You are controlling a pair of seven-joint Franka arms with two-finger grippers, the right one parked.
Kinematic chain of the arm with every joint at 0, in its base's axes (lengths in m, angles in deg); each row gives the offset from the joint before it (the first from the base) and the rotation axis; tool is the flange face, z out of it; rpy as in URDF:
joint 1: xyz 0 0 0.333 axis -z
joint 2: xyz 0 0 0 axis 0.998 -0.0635 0
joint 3: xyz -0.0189 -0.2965 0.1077 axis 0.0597 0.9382 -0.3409
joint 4: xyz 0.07 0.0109 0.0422 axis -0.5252 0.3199 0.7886
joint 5: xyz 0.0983 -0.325 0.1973 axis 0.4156 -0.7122 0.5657
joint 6: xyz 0 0 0 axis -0.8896 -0.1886 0.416
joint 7: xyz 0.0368 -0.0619 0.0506 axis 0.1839 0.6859 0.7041
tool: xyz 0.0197 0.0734 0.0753 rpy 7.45 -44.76 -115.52
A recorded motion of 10 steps. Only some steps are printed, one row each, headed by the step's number.
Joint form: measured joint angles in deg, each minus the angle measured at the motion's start. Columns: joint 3, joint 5, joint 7, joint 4, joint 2, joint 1, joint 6.
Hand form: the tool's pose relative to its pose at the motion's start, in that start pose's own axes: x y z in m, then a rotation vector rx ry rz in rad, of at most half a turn. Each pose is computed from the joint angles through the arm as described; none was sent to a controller.
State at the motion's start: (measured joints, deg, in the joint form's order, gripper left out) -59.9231 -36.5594 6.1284 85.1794 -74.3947 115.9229 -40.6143
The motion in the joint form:
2: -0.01 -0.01 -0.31 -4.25 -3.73 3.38 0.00
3: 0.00 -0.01 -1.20 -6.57 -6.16 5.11 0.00
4: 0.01 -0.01 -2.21 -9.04 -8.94 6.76 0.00
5: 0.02 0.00 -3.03 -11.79 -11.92 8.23 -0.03
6: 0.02 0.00 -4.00 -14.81 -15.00 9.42 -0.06
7: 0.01 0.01 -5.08 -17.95 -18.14 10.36 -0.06
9: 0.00 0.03 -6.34 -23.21 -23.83 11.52 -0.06
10: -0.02 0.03 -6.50 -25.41 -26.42 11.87 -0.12
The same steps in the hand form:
2: -0.0025 0.0412 0.0028 -0.0117 0.0094 0.0526
3: -0.0052 0.0635 0.0089 -0.0138 0.0091 0.0678
4: -0.0081 0.0858 0.0180 -0.0134 0.0062 0.0801
5: -0.0101 0.1075 0.0279 -0.0134 0.0051 0.0927
6: -0.0101 0.1276 0.0378 -0.0146 0.0063 0.0975
7: -0.0089 0.1459 0.0484 -0.0153 0.0081 0.0961
9: -0.0064 0.1726 0.0732 -0.0103 0.0058 0.0974
10: -0.0053 0.1822 0.0868 -0.0060 0.0030 0.1023

